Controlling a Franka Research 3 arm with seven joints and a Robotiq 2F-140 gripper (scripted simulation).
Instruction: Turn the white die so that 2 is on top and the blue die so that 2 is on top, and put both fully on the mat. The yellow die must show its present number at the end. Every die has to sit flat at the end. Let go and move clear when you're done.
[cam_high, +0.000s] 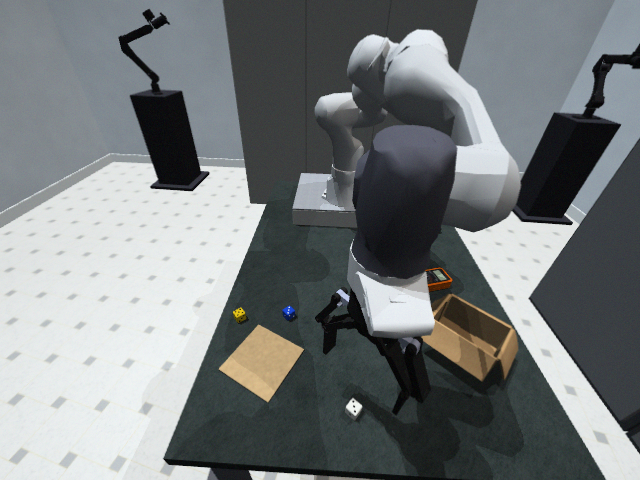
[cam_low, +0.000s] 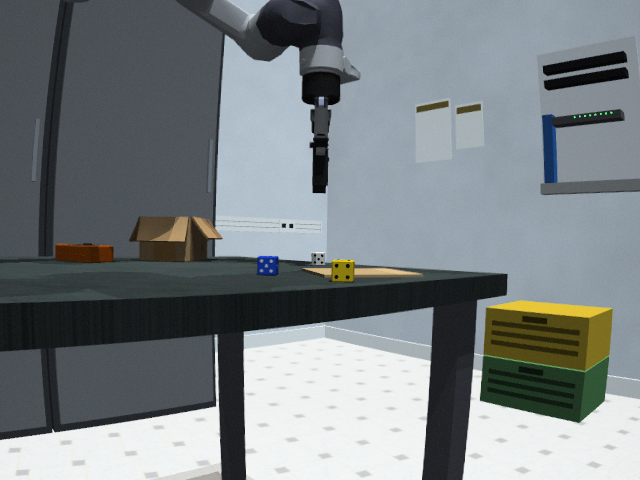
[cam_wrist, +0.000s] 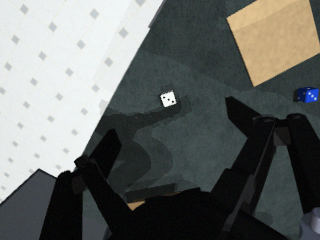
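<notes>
Now: the white die 140 mm below my hand. The rest, counted from my hand: tan mat (210 mm to the right, 150 mm below, 90 mm behind); blue die (220 mm behind, 170 mm to the right, 140 mm below); cardboard box (270 mm to the left, 180 mm behind, 110 mm below).
</notes>
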